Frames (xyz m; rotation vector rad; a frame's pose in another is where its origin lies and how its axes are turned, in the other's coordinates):
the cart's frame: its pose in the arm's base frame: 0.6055 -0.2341 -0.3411 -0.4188 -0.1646 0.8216
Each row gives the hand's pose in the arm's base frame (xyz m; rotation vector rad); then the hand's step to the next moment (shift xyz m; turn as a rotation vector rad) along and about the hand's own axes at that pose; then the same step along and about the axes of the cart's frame.
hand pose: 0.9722 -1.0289 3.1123 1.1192 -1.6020 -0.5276
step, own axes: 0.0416 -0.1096 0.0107 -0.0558 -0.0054 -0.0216
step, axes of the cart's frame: -0.0417 -0.0469 -0.0996 0.0522 0.0261 -0.0144
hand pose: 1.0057 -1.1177 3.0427 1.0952 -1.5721 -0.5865
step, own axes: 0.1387 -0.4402 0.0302 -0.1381 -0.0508 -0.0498
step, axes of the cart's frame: -0.1525 -0.1522 -0.4093 0.1230 0.0611 -0.0727
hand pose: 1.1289 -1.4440 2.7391 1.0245 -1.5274 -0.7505
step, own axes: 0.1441 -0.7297 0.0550 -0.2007 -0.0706 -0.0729
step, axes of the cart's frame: -0.2530 -0.0836 -0.6966 0.1796 0.0885 -0.1025
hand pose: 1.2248 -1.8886 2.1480 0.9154 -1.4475 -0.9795
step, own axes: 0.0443 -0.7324 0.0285 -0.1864 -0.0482 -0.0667
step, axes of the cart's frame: -0.2235 0.1148 -0.6900 0.1703 0.0800 -0.0783
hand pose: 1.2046 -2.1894 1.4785 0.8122 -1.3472 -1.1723
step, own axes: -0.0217 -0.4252 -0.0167 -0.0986 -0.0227 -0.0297
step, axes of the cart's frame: -0.0971 0.1480 -0.3876 0.0879 0.0454 -0.0364
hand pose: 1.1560 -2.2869 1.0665 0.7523 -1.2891 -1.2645
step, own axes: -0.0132 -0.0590 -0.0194 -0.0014 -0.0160 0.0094
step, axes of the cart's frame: 0.0015 0.0196 -0.0604 -0.0084 0.0143 -0.0085
